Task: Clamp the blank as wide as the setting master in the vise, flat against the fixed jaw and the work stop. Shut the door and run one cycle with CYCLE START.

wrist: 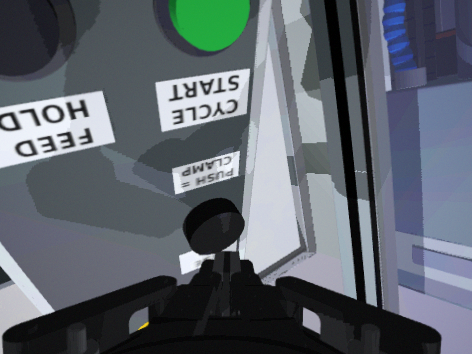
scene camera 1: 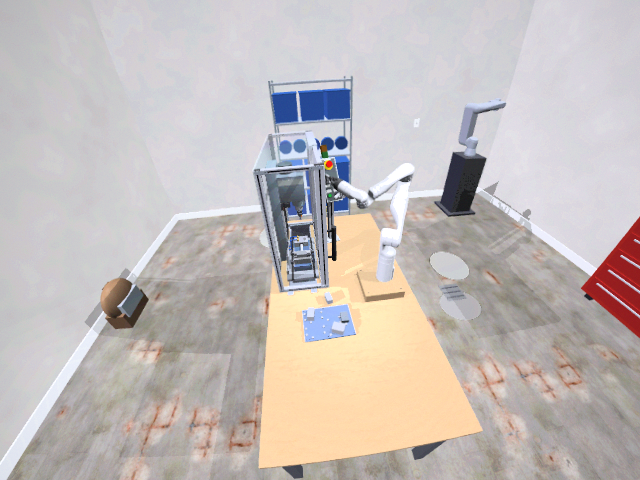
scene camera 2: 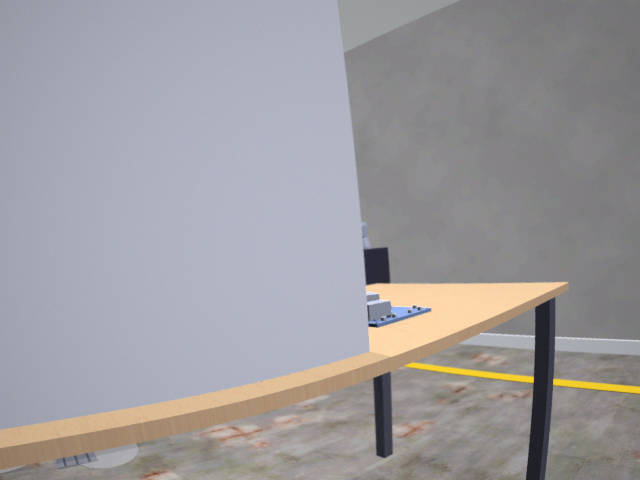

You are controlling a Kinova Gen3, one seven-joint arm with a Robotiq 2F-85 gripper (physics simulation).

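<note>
My gripper is shut and empty at the control panel. In the wrist view its tips are just below the black VISE knob, labelled "PUSH = CLAMP"; contact cannot be told. The green CYCLE START button is above the knob in the wrist view. The vise is inside the glazed enclosure; whether it holds a blank is too small to tell. Grey blocks are on the blue plate. Another block lies on the table. The door's position is unclear.
The enclosure's metal frame and black handle stand below the panel. The red emergency stop is above. The FEED HOLD button is left of CYCLE START in the wrist view. A grey panel blocks much of scene camera 2.
</note>
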